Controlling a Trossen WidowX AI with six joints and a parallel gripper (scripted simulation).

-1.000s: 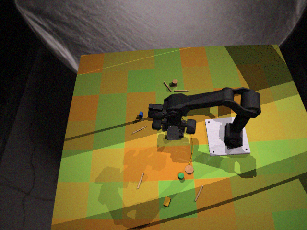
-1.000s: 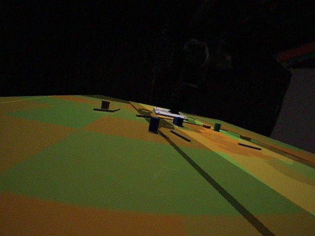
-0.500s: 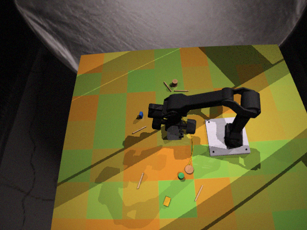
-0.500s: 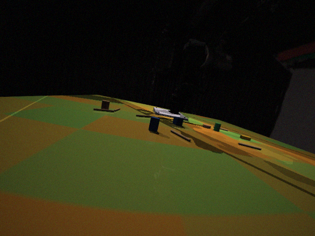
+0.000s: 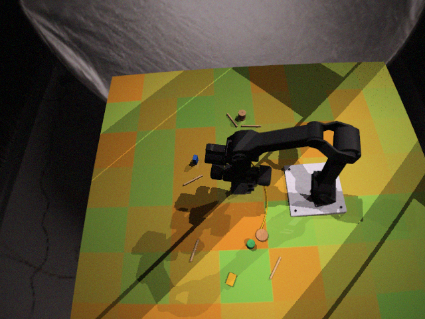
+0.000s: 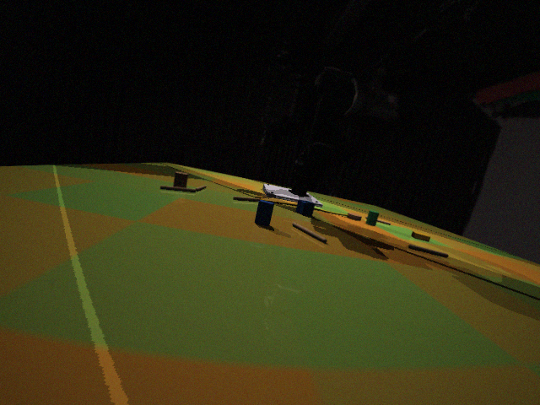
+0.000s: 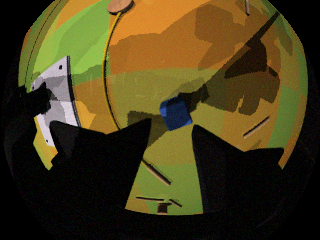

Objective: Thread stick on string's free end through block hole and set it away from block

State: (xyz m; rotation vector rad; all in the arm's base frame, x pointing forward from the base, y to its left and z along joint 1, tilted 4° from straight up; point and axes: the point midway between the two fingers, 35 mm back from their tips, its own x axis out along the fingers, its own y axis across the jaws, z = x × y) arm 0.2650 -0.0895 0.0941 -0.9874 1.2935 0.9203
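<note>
My gripper tip is 5 cm past the thin wooden stick, 12 cm to the left of it and 6 cm above it. From my gripper tip the other things lie so: loose stick 15 cm ahead, 7 cm to the right, 6 cm below; then round wooden button 4 cm behind, 18 cm to the left, 5 cm below; then green cylinder 1 cm ahead, 20 cm to the left, 4 cm below.
</note>
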